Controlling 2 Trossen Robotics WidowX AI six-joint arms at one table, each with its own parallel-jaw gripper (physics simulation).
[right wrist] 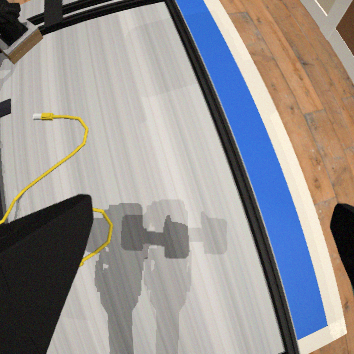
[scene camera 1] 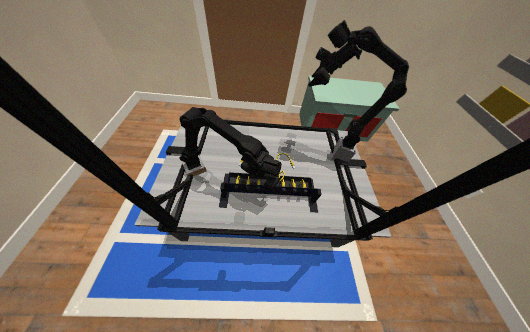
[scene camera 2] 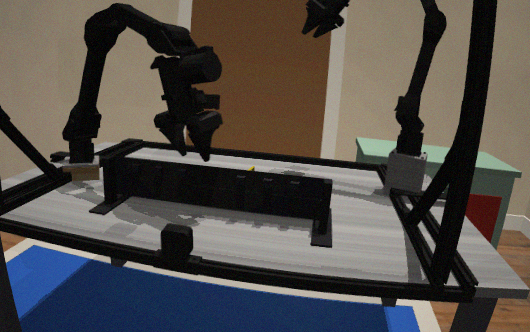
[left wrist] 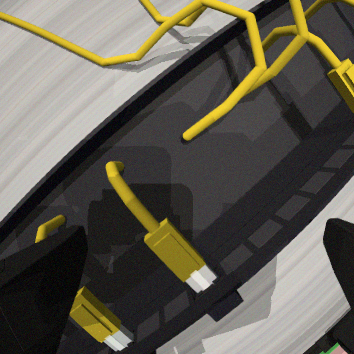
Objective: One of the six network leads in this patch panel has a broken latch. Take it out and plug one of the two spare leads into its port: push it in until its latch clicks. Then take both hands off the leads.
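Pixels of known places: left gripper, fingertip midpoint: [scene camera 1: 262, 179] [scene camera 2: 195, 158] [left wrist: 209, 236]; right gripper, fingertip midpoint: [right wrist: 219, 212] [scene camera 1: 310, 81] [scene camera 2: 308, 35]; left arm's base, origin of the base link: [right wrist: 13, 32] [scene camera 1: 193, 163] [scene camera 2: 81, 160]; right arm's base, origin of the base link: [scene camera 1: 348, 144] [scene camera 2: 409, 153].
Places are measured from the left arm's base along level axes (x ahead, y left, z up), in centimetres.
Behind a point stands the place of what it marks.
Note:
The black patch panel [scene camera 1: 230, 189] {x 11.1, y -24.5, z 0.4 cm} [scene camera 2: 225, 192] {x 30.7, y -37.0, z 1.3 cm} [left wrist: 210, 170] stands on the table with yellow leads along it. In the left wrist view, one lead's plug [left wrist: 175, 254] {x 24.2, y -30.0, z 5.1 cm} with a clear tip is between the wide-apart fingers, another plug [left wrist: 95, 317] {x 20.1, y -27.4, z 5.0 cm} is by the left finger, and a third [left wrist: 344, 80] {x 34.5, y -35.9, z 4.7 cm} is at the right edge. I cannot tell which latch is broken. My left gripper [scene camera 2: 195, 156] {x 25.8, y -30.6, z 7.1 cm} [left wrist: 209, 236] {x 25.8, y -30.6, z 7.1 cm} is open above the panel, holding nothing. My right gripper [scene camera 2: 310, 34] {x 63.5, y -8.3, z 37.2 cm} [right wrist: 219, 212] {x 63.5, y -8.3, z 37.2 cm} is open and empty, high up. One spare lead's plug [right wrist: 46, 116] {x 26.2, y -8.4, z -3.2 cm} lies on the table; the other spare's cable [right wrist: 110, 230] {x 52.4, y -15.3, z -3.9 cm} is partly hidden by a finger.
Spare lead cables [left wrist: 55, 40] {x 34.4, y -17.9, z -3.8 cm} run over the panel's back edge. A black frame surrounds the table, with a small black box [scene camera 1: 269, 231] {x 17.2, y -51.8, z 1.0 cm} [scene camera 2: 176, 240] {x 17.3, y -52.6, z -0.5 cm} on its front rail. A green cabinet [scene camera 1: 350, 93] [scene camera 2: 480, 159] stands behind the right arm.

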